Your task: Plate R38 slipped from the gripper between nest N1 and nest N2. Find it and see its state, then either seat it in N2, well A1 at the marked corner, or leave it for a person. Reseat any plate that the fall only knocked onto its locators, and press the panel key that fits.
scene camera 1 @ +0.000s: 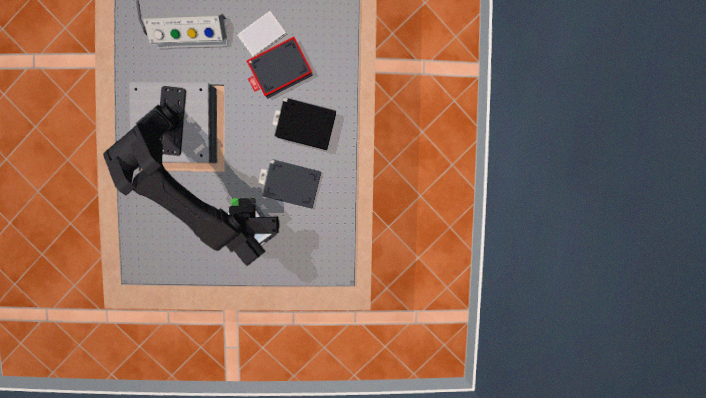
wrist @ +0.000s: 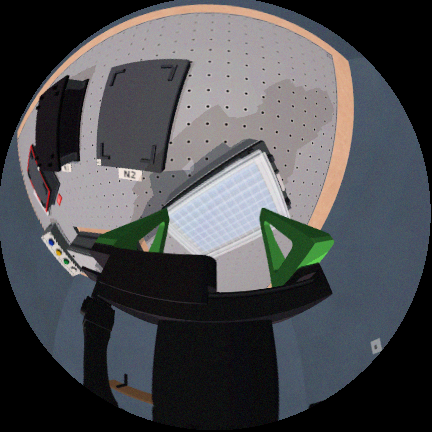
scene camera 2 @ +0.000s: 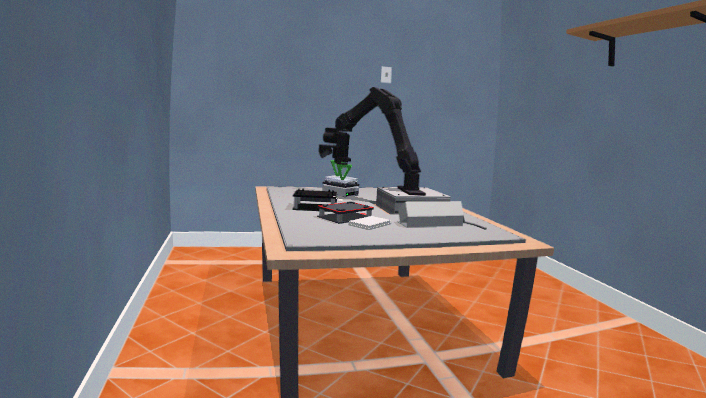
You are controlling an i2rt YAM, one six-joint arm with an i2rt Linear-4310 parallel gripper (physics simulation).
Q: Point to a dark station labelled N2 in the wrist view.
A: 139,99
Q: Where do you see a dark station labelled N2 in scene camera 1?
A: At 285,182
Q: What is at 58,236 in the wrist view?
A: A button box.
